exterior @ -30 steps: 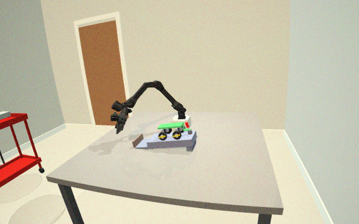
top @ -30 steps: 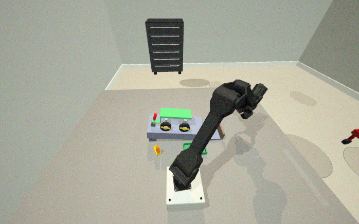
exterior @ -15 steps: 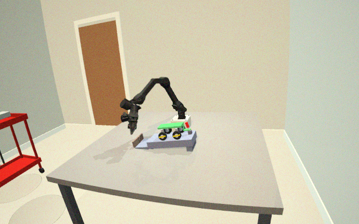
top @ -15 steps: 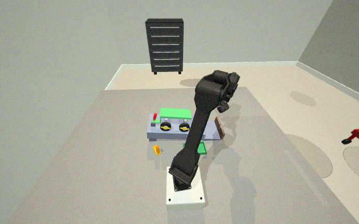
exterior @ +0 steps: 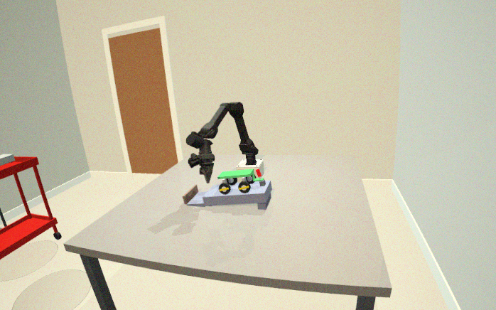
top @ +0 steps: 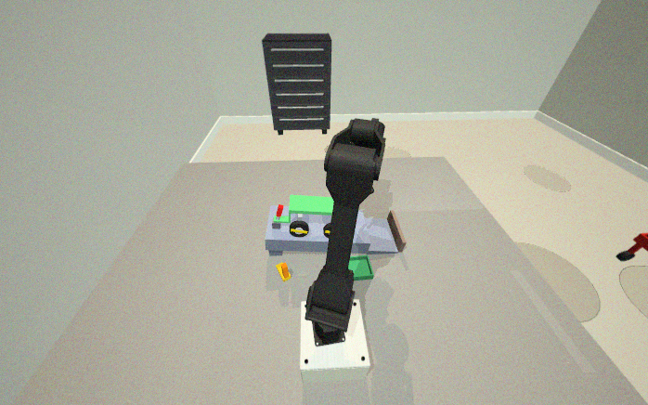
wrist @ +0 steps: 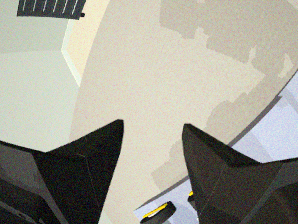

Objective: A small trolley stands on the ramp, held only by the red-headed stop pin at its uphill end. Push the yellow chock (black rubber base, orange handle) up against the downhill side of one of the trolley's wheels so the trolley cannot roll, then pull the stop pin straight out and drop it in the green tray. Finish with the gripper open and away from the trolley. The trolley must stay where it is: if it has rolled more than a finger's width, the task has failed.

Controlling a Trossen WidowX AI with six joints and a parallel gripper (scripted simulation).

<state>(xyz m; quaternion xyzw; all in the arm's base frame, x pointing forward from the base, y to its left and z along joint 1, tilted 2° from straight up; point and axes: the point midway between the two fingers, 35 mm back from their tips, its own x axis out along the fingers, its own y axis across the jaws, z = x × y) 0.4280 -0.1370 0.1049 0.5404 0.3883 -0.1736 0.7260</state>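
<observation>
Now: gripper tip 22 cm to the right of the red-headed stop pin, 12 cm past it and 3 cm above it. The rest, counted from my gripper tip: grey-blue ramp: 12 cm behind, 11 cm to the left, 11 cm below; brown block: 16 cm to the right, 15 cm behind, 13 cm below; green-decked trolley: 12 cm behind, 11 cm to the left, 5 cm below.
</observation>
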